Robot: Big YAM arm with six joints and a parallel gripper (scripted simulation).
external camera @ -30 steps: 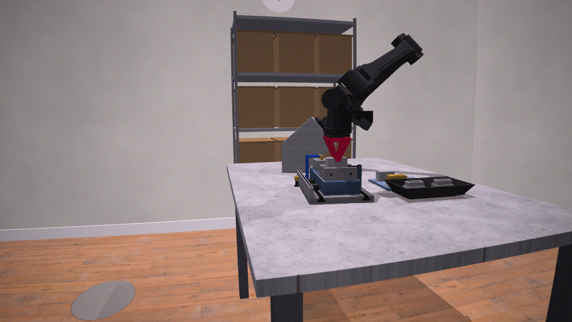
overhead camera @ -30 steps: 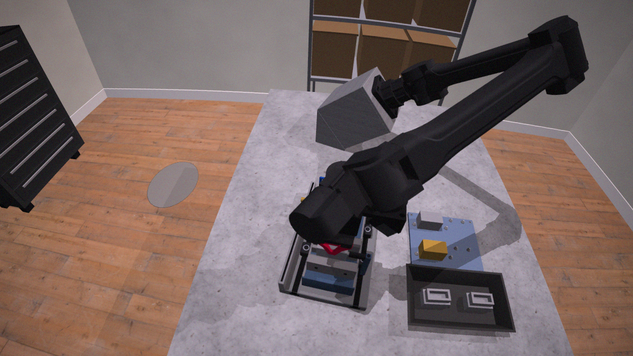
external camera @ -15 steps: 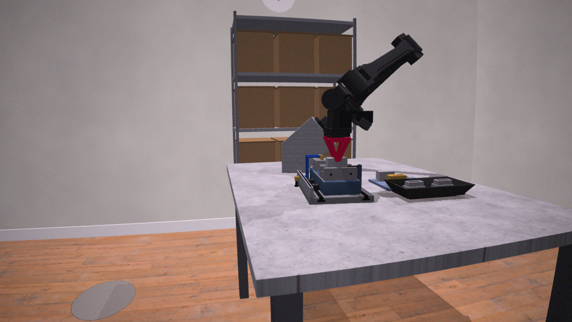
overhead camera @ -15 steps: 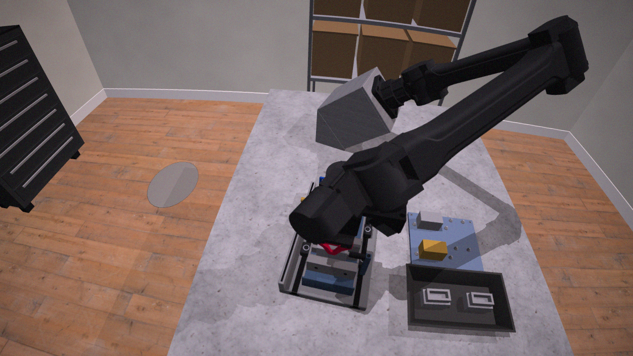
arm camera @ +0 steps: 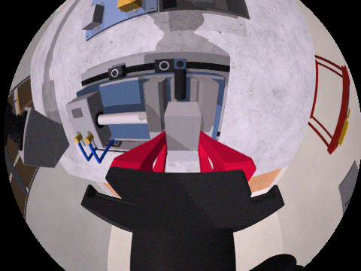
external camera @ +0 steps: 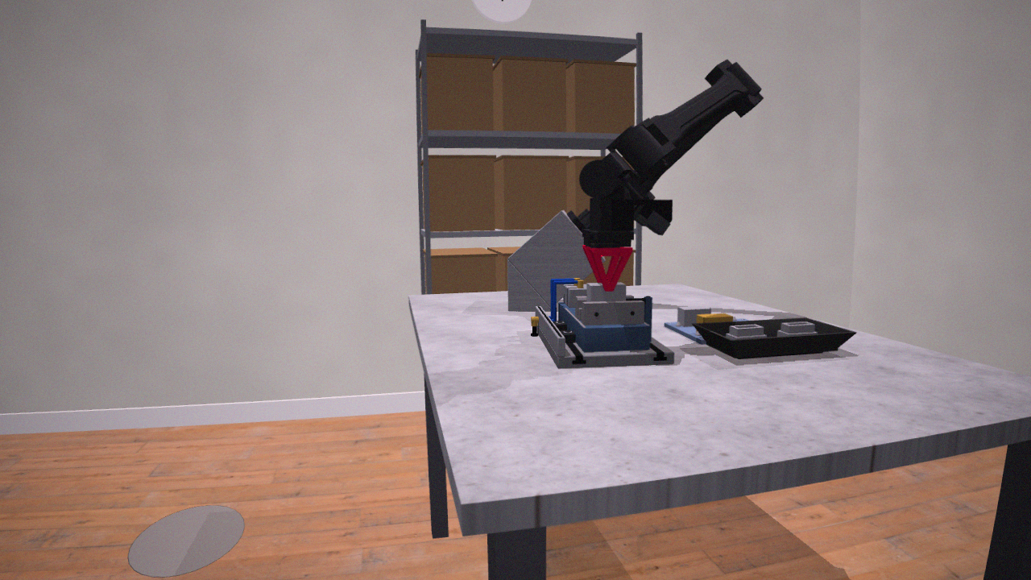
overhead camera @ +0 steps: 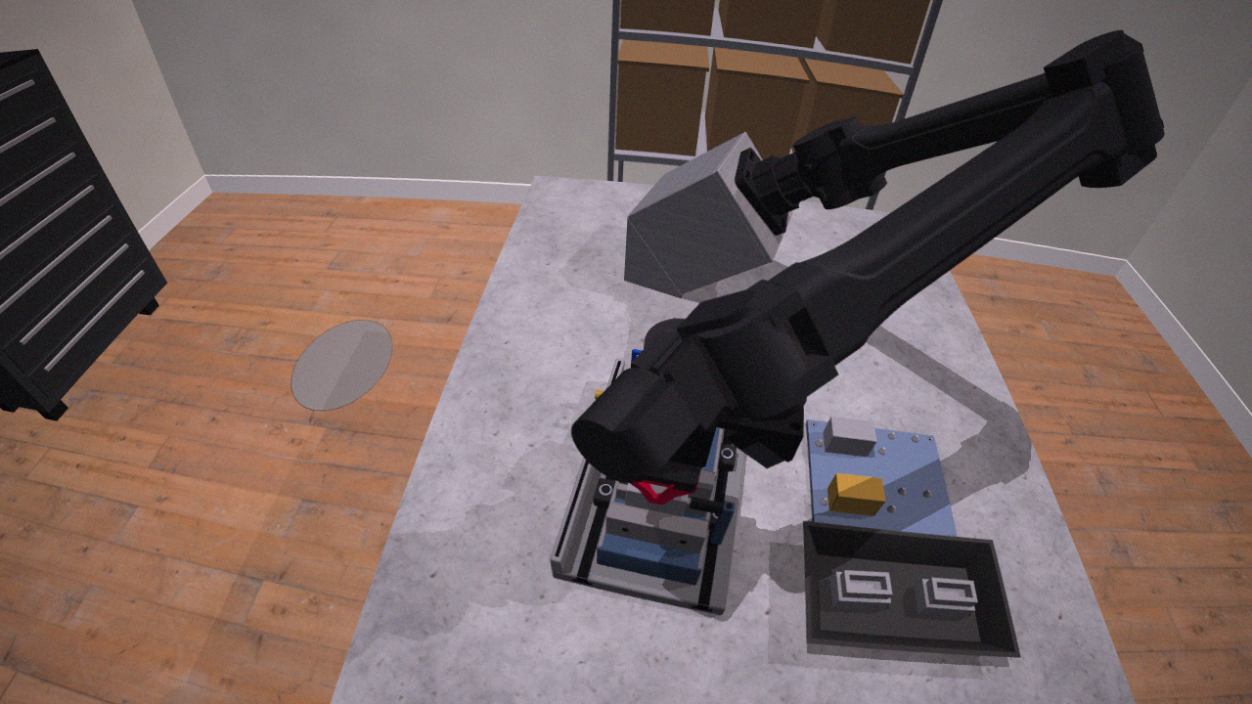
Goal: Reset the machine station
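The work stop rod is 1 cm behind my hand, 5 cm to the left of it and 3 cm below it. Round my hand: yellow brass blank: 10 cm behind, 23 cm to the left, 9 cm below; then blue infeed plate: 15 cm behind, 27 cm to the left, 12 cm below.
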